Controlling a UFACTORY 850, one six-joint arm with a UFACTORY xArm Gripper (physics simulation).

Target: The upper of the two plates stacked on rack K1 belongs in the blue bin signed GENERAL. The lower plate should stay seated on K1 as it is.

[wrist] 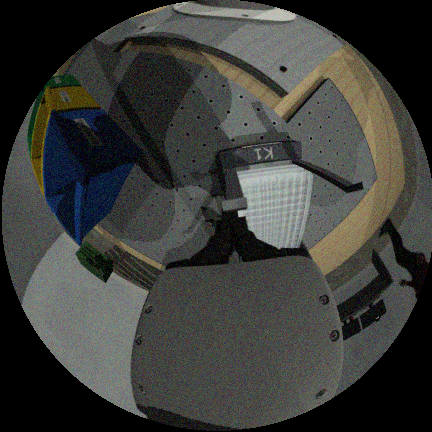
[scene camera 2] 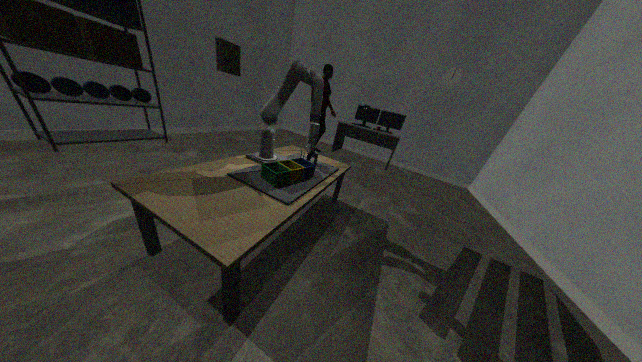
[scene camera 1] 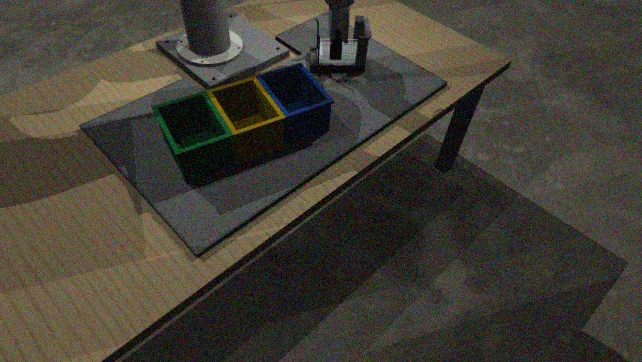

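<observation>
Rack K1 (wrist: pixel 290 149) (scene camera 1: pixel 361 47) is a dark frame with its sign showing in the wrist view. A pale ribbed plate (wrist: pixel 277 205) (scene camera 1: pixel 349 50) stands in it. I cannot tell the two stacked plates apart. My gripper (wrist: pixel 231 217) (scene camera 1: pixel 336 56) points down at the rack, close beside the plate's edge in the wrist view. It is shut with nothing between its fingers; its tips are dark and partly lost against the rack. The blue bin (wrist: pixel 112 192) (scene camera 1: pixel 307 127) (scene camera 2: pixel 307 172) stands near the rack; the lettering on its label is too dim to read. Its visible inside is dark.
The yellow bin (scene camera 1: pixel 257 145) (wrist: pixel 75 97) and the green bin (scene camera 1: pixel 210 162) (scene camera 2: pixel 272 176) adjoin the blue bin in a row on the grey perforated board (scene camera 1: pixel 192 220). The arm's base plate (scene camera 1: pixel 255 40) is behind them. A person (scene camera 2: pixel 326 92) stands beyond the table.
</observation>
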